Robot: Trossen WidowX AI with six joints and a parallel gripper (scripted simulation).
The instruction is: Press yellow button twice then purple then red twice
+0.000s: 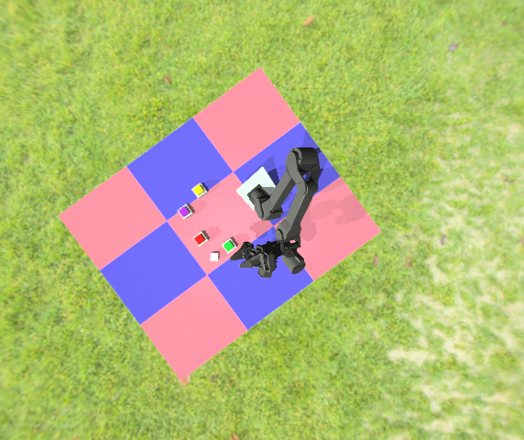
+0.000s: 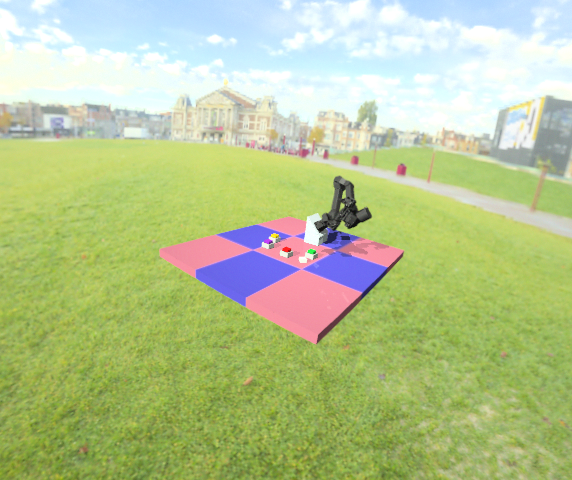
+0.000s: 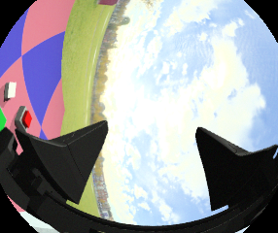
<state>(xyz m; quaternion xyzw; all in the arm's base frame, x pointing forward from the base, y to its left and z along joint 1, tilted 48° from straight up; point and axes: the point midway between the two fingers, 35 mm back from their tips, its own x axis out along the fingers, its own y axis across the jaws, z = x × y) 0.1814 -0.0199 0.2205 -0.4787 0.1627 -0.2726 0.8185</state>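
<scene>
My gripper tip is 32 cm to the left of the yellow button, 24 cm above it and 4 cm past it. Round my gripper tip: green button 24 cm below, 5 cm to the right, 3 cm ahead; then red button 24 cm below, 16 cm to the right, 10 cm ahead; then white block 27 cm below, 11 cm ahead, 6 cm to the right.
</scene>
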